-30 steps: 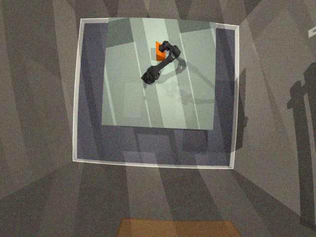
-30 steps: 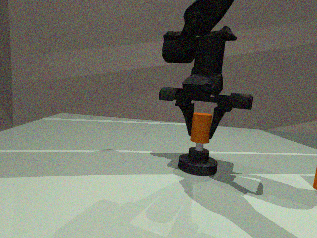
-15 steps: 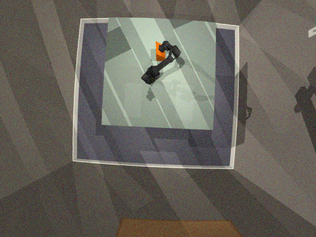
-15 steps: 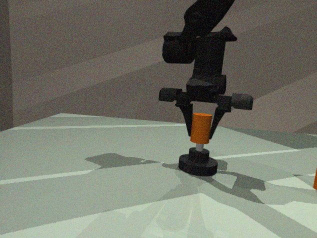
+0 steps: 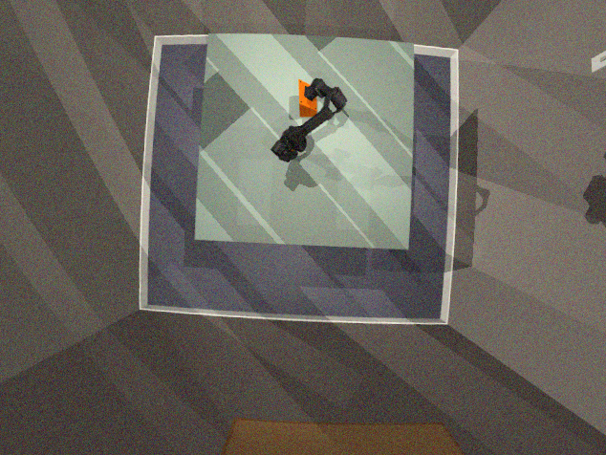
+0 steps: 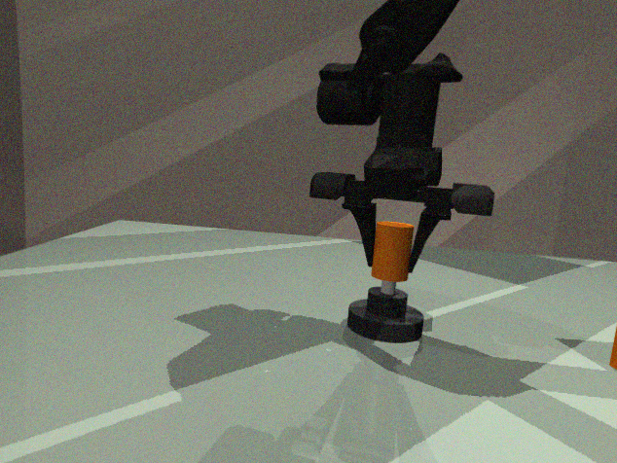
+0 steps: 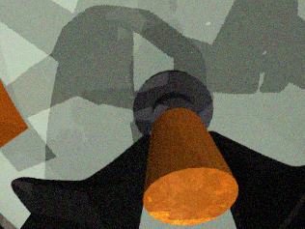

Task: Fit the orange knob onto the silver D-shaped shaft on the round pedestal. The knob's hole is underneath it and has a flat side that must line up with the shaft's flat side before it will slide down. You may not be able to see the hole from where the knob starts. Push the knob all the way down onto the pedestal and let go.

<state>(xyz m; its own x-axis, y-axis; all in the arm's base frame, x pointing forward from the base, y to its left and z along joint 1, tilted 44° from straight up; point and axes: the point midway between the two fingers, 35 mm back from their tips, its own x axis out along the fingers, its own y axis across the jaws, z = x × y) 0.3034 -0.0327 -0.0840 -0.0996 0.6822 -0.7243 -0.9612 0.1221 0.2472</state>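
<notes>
Now: the orange knob 3 cm above my gripper tip. Also, from my gripper tip: round pedestal (4 cm below).
</notes>
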